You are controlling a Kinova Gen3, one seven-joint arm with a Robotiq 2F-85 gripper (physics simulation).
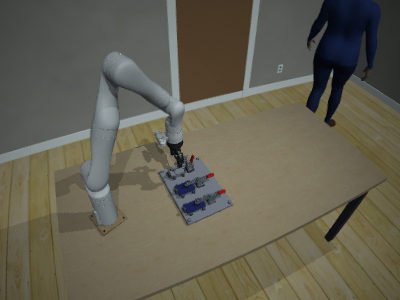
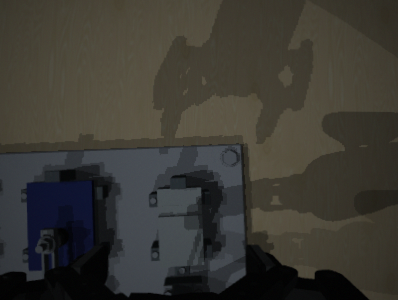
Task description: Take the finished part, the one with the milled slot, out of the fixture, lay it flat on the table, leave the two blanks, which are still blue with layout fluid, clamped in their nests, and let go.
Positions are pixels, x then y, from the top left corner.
Labels:
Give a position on a blue blank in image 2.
At 70, 205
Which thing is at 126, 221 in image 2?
A grey fixture plate.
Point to a finished part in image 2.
At 180, 227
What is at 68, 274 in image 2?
My gripper.

